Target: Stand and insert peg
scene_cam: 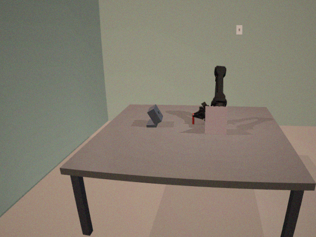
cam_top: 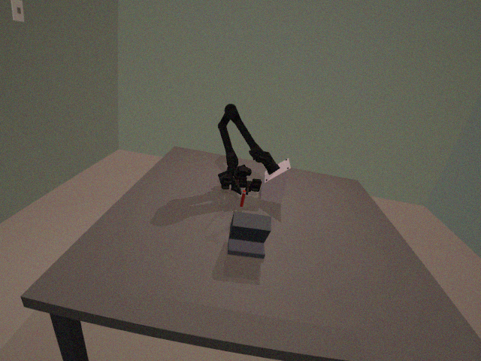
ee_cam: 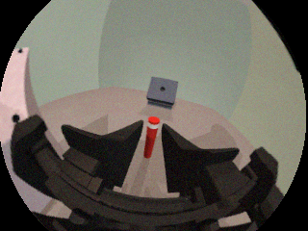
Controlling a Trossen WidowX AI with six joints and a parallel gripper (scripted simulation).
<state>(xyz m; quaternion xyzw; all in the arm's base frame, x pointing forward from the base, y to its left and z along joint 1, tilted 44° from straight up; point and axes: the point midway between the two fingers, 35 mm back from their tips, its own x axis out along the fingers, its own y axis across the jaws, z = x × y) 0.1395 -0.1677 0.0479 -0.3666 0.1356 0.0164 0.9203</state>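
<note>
My gripper tip is now 10 mm past the red peg and 10 mm above it. Round my gripper tip: blue-grey sloped panel (270 mm ahead, 10 mm above).
</note>
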